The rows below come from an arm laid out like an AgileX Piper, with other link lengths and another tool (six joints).
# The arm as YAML. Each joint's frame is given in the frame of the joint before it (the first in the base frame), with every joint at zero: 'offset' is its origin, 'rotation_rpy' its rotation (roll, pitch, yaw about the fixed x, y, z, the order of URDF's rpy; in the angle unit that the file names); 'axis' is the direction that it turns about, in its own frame. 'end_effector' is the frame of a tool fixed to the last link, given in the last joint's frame.
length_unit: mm
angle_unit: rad
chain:
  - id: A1
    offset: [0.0, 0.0, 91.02]
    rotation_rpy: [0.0, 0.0, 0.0]
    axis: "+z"
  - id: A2
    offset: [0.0, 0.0, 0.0]
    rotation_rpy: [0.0, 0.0, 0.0]
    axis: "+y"
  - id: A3
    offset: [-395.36, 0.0, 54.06]
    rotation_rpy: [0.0, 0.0, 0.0]
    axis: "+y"
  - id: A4
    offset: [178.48, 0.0, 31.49]
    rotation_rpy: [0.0, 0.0, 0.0]
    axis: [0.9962, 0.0, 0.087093]
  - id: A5
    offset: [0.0, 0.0, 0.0]
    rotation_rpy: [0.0, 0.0, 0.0]
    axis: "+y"
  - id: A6
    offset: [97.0, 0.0, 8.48]
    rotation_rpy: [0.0, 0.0, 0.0]
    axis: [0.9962, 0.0, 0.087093]
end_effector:
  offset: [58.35, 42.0, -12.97]
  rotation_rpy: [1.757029, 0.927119, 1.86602]
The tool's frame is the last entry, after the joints.
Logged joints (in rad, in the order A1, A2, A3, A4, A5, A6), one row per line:
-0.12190 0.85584 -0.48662 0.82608 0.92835 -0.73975
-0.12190 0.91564 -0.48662 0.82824 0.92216 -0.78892
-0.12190 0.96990 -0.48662 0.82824 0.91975 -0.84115
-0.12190 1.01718 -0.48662 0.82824 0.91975 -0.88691
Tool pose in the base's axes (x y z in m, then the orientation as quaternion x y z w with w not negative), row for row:
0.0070 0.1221 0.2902 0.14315 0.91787 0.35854 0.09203
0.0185 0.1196 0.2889 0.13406 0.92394 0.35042 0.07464
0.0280 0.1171 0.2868 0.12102 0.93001 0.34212 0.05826
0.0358 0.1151 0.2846 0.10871 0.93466 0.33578 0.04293
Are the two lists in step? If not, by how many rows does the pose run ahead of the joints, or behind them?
They are in step.
